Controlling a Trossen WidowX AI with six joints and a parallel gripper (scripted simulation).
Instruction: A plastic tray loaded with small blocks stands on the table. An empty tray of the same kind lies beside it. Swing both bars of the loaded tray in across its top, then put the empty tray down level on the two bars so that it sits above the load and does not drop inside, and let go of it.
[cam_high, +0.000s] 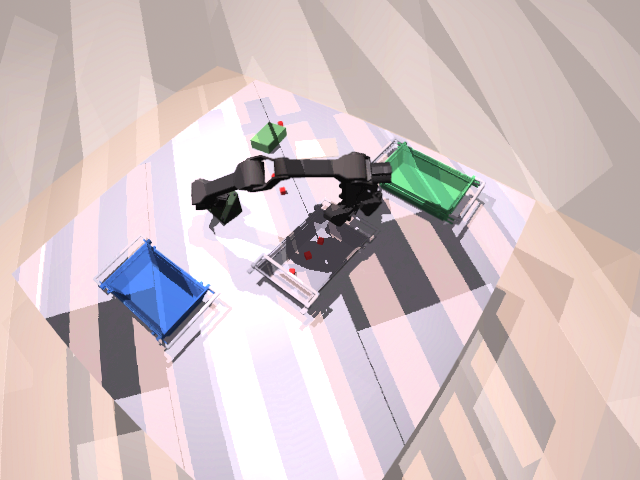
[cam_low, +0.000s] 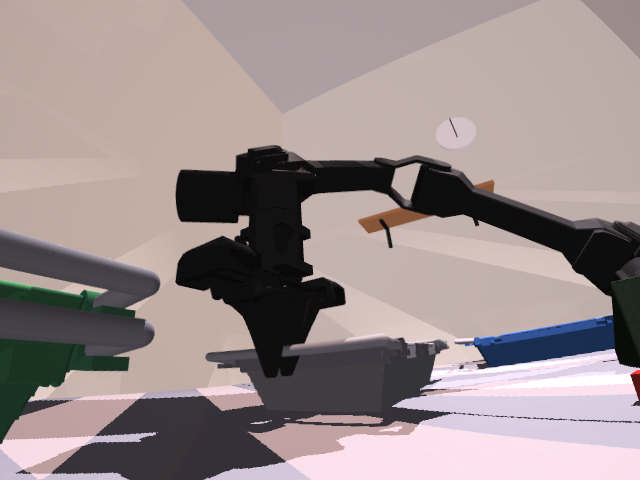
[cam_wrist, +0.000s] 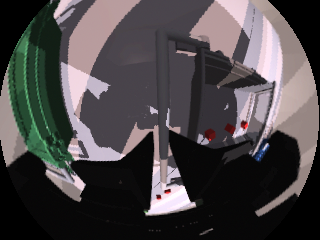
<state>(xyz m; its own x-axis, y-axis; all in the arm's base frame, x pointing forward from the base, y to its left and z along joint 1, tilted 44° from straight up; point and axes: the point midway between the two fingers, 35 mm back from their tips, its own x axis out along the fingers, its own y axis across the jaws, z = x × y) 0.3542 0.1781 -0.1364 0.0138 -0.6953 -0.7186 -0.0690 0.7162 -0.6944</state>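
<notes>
Right now the blue tray is 56 cm to the right of my gripper tip, 23 cm behind it and 1 cm above it. Round my gripper tip: flat plate 33 cm behind, 19 cm to the left, 4 cm below; then green box 49 cm behind, 10 cm to the left, 2 cm below.
</notes>
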